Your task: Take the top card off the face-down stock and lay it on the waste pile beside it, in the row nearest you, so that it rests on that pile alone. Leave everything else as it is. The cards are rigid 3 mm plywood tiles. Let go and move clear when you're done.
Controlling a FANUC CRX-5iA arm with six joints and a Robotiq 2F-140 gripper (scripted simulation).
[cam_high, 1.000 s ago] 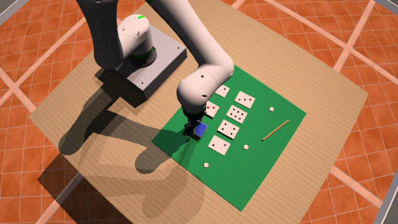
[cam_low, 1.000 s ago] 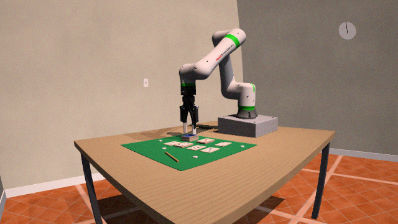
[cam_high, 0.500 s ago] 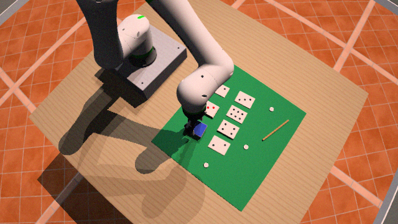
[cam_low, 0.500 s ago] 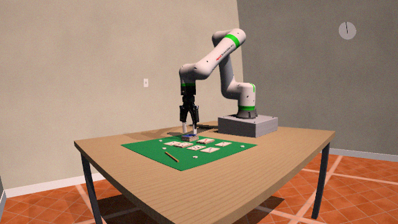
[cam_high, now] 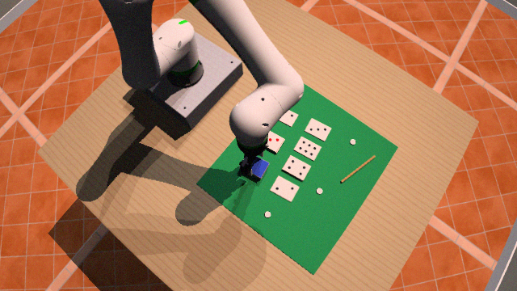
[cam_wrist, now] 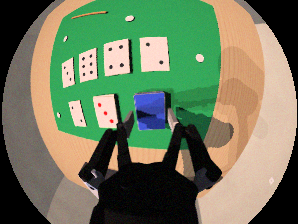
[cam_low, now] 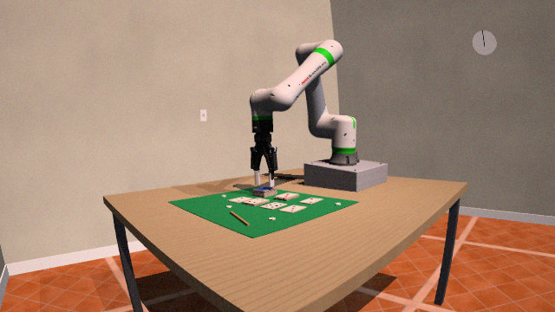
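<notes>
My hand is 4 cm above the card. Round my hand: wooden stick: 36 cm ahead, 18 cm to the left, 7 cm below; green mat: 15 cm ahead, 9 cm to the left, 8 cm below.
</notes>
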